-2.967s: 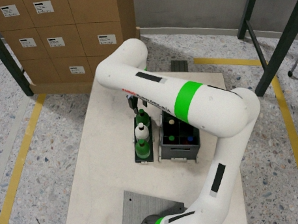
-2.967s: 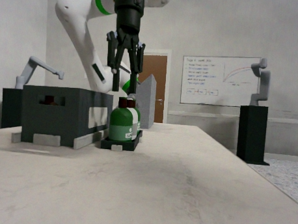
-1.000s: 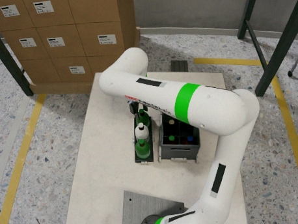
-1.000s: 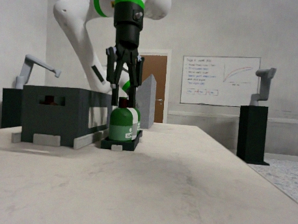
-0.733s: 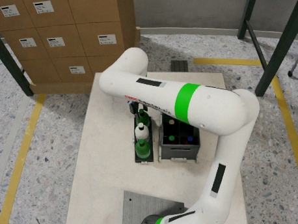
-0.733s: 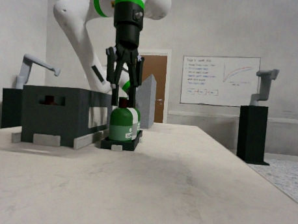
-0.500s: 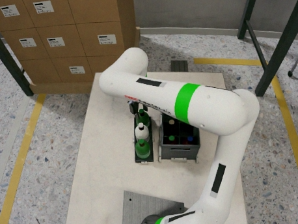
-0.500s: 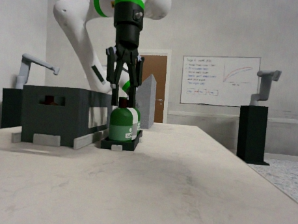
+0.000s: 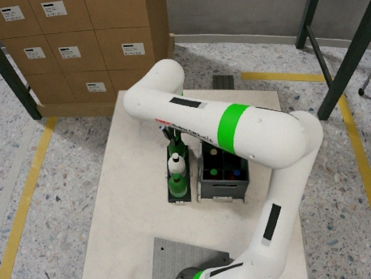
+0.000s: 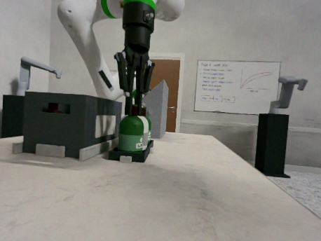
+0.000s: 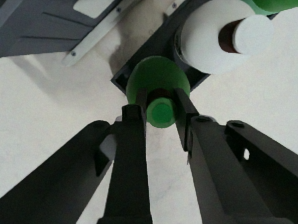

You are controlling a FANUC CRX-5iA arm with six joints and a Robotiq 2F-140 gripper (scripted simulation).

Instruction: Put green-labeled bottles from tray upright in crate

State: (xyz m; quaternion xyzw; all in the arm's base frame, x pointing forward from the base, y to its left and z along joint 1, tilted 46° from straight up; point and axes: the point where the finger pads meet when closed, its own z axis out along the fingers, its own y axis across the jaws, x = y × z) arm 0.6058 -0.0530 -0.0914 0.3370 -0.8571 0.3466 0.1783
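Right now my hand is 80 mm past the white-labeled bottle and 80 mm above it. Also, from my hand: dark crate: 90 mm behind, 200 mm to the right, 80 mm below; dark tray: 90 mm behind, 150 mm below.
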